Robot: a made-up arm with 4 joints.
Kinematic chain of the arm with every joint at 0, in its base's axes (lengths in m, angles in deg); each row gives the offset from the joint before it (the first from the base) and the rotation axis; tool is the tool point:
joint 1: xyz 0 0 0.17 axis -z
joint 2: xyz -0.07 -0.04 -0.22 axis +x
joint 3: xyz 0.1 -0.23 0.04 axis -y
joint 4: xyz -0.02 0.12 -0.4 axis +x
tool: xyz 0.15 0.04 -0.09
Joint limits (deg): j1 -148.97..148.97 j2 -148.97..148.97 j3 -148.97..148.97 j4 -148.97..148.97
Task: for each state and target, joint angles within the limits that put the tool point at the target. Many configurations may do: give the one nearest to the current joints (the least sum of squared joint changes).
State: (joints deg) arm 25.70 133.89 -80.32 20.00
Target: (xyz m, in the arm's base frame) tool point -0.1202 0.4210 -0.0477
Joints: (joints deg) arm 46.61 104.37 -71.75 8.03
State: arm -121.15 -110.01 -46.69 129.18
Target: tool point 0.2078 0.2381 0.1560
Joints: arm -132.32 -123.55 -18.97 90.37
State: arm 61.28 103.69 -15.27 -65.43
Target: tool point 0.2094 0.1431 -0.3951
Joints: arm 60.94 67.18 -23.78 -97.83
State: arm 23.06 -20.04 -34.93 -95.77
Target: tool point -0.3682 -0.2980 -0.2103
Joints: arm 30.48 -42.01 -40.55 -80.96
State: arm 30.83 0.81 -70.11 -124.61
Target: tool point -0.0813 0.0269 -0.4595
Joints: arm 35.67 32.48 -34.41 -121.22
